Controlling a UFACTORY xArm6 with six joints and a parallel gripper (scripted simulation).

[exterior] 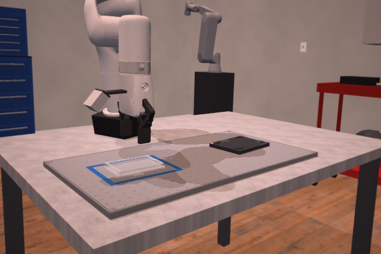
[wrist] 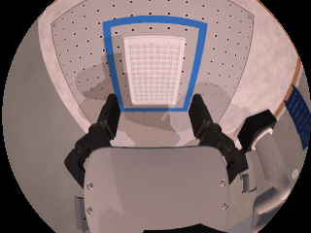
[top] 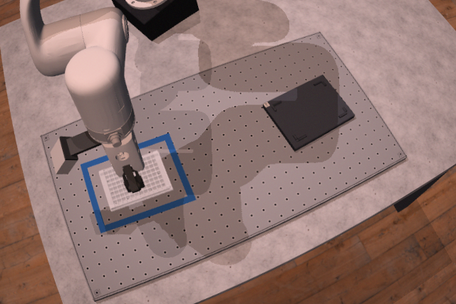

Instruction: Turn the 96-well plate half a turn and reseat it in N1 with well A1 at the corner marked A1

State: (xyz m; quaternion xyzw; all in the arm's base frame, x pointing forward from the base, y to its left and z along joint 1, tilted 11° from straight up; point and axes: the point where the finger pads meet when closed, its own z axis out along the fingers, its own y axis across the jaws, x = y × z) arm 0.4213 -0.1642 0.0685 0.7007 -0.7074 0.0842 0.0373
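My hand is 80 mm above the 96-well plate. Round my hand: plate nest N1 (390 mm to the left, 80 mm below, 10 mm behind); small A1 mark (310 mm to the left, 70 mm below, 50 mm behind).
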